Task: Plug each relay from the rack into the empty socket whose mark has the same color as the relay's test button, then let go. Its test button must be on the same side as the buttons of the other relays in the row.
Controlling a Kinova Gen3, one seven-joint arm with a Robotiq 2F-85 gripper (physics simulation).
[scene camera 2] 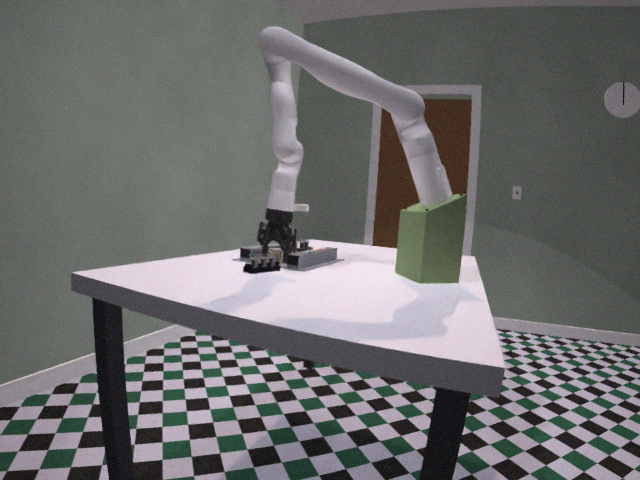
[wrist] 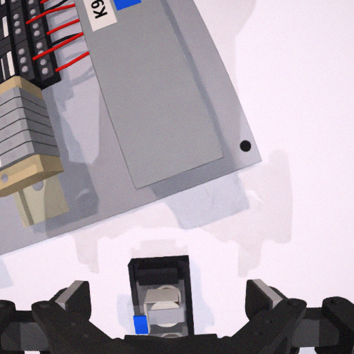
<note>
I see my gripper [scene camera 2: 272,261], a black relay rack [wrist: 161,269] and a panel [wrist: 96,184].
My gripper shows as well in the wrist view [wrist: 167,299].
</note>
